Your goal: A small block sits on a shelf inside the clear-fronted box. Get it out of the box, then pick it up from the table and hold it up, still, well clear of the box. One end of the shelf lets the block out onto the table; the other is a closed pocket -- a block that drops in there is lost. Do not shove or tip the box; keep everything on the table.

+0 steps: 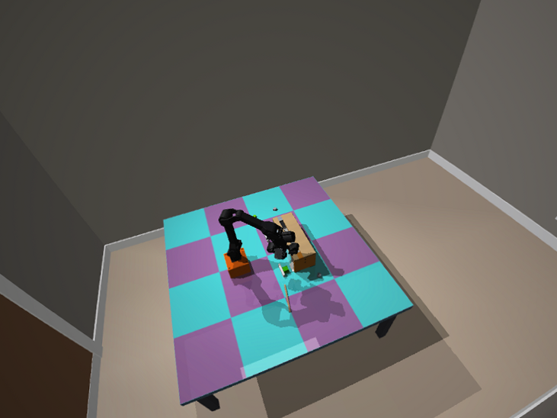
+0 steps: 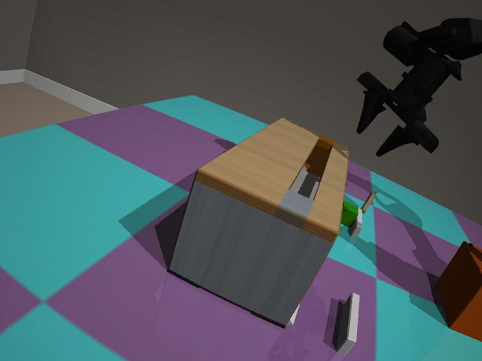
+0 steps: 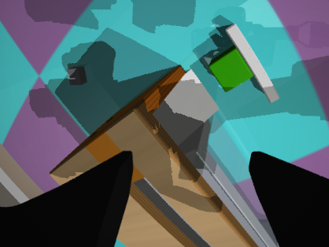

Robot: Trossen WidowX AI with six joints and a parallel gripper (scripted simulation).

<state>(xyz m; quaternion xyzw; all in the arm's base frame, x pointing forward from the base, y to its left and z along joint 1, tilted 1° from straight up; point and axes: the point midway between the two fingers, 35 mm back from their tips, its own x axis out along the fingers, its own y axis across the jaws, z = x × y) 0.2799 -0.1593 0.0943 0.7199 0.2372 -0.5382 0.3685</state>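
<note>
Right now the green block is 140 mm below my gripper tip and 20 mm behind it. Round my gripper tip: wooden-topped box 150 mm to the left, 90 mm below, 60 mm ahead; thin brown stick 180 mm to the right, 150 mm below, 80 mm behind.
</note>
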